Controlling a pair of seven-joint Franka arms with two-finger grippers.
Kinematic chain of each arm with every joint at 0, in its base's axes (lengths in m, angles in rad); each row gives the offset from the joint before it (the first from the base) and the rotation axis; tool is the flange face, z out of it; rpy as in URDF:
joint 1: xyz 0 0 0.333 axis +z
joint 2: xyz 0 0 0 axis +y
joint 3: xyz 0 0 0.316 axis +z
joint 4: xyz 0.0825 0 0 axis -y
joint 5: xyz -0.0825 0 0.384 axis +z
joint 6: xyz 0 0 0 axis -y
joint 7: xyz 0.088 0 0 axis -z
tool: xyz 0 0 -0.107 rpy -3.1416 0 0
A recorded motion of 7 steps. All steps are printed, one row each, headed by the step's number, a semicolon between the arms.
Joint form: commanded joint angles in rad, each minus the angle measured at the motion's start. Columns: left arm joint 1, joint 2, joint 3, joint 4, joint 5, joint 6, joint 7; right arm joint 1, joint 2, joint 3, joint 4, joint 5, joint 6, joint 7.
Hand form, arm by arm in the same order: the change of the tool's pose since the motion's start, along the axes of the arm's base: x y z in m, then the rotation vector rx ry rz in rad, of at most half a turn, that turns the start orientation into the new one. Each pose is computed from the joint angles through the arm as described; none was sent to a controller.
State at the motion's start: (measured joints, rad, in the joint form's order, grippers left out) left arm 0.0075 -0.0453 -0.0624 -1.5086 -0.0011 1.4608 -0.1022; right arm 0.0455 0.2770 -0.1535 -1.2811 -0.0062 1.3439 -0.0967
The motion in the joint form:
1: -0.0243 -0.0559 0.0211 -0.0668 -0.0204 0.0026 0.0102; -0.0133 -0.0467 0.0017 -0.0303 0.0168 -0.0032 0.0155
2: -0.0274 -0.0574 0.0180 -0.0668 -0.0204 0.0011 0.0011; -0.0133 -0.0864 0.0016 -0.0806 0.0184 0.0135 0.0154
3: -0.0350 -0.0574 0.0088 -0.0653 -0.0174 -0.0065 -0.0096; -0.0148 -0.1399 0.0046 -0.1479 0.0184 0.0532 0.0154
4: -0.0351 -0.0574 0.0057 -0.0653 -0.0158 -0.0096 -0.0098; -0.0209 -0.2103 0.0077 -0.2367 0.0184 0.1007 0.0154
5: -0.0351 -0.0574 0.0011 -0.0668 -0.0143 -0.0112 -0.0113; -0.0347 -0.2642 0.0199 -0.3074 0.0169 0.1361 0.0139
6: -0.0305 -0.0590 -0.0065 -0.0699 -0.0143 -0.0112 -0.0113; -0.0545 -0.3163 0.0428 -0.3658 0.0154 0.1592 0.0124
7: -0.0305 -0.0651 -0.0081 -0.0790 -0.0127 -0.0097 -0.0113; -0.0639 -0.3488 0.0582 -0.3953 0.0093 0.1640 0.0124
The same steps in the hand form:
1: -0.0178 -0.0034 -0.0015 -0.0185 0.0093 -0.0153; -0.0137 -0.0059 0.0142 0.0194 -0.0154 -0.0277
2: -0.0186 -0.0066 -0.0008 -0.0180 0.0094 -0.0124; -0.0236 -0.0068 0.0161 0.0262 -0.0218 -0.0289
3: -0.0201 -0.0151 -0.0008 -0.0135 0.0155 -0.0182; -0.0352 -0.0076 0.0194 0.0320 -0.0478 -0.0283
4: -0.0206 -0.0166 -0.0011 -0.0114 0.0185 -0.0210; -0.0521 -0.0107 0.0220 0.0395 -0.0771 -0.0322
5: -0.0210 -0.0189 -0.0020 -0.0091 0.0215 -0.0239; -0.0656 -0.0125 0.0217 0.0442 -0.0958 -0.0327
6: -0.0216 -0.0206 -0.0026 -0.0081 0.0230 -0.0268; -0.0796 -0.0109 0.0244 0.0474 -0.1125 -0.0280
7: -0.0235 -0.0212 -0.0036 -0.0057 0.0243 -0.0282; -0.0890 -0.0079 0.0282 0.0433 -0.1197 -0.0213

